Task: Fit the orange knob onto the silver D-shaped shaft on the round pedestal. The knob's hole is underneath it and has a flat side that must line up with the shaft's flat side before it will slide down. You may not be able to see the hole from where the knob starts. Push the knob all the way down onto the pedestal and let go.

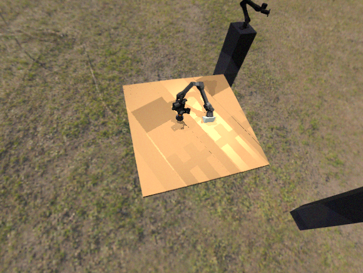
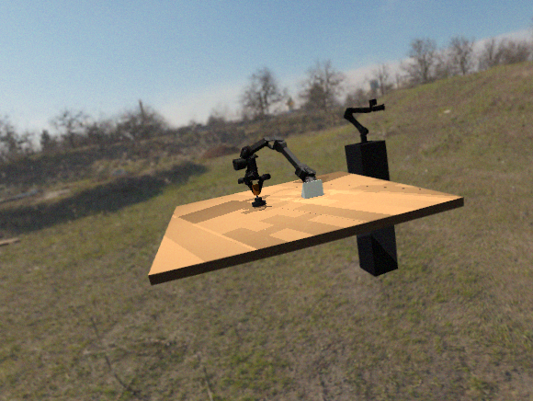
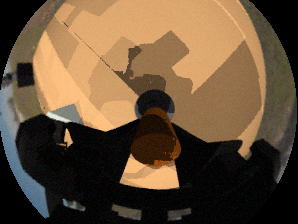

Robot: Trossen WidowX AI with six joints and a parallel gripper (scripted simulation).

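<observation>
My gripper tip is 40 mm above the round dark pedestal. Round my gripper tip: orange knob: 30 mm above.
</observation>
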